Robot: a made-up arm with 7 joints. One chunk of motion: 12 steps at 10 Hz.
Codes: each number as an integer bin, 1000 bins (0 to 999) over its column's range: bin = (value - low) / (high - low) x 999, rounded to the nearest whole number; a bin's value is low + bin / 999 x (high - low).
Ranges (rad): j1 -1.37..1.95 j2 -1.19..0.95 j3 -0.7..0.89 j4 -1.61..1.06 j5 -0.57..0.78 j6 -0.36..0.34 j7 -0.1..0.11
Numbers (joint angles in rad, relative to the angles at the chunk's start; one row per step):
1: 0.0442 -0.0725 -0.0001 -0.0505 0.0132 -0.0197 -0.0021
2: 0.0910 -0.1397 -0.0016 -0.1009 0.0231 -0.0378 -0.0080
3: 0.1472 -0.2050 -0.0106 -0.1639 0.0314 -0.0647 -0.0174
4: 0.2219 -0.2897 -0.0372 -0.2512 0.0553 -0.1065 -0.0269
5: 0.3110 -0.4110 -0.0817 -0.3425 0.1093 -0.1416 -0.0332
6: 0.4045 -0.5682 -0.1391 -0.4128 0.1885 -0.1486 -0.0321
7: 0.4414 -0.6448 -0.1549 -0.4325 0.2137 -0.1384 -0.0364
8: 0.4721 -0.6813 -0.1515 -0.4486 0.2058 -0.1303 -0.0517
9: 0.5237 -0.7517 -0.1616 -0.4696 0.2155 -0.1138 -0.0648
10: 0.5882 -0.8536 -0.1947 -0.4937 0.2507 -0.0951 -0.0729
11: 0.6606 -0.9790 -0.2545 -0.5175 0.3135 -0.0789 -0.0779
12: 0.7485 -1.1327 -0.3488 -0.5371 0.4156 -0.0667 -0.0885
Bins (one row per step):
1: 426 522 440 583 432 486 466
2: 440 490 439 565 439 460 438
3: 457 460 433 541 445 421 393
4: 479 420 416 508 463 362 348
5: 506 364 388 474 503 312 318
6: 534 290 352 448 561 302 323
7: 545 255 342 441 580 316 303
8: 554 237 345 435 574 328 230
9: 570 205 338 427 581 351 167
10: 589 157 317 418 607 378 129
11: 611 98 280 409 654 401 105
12: 637 27 221 401 729 419 55

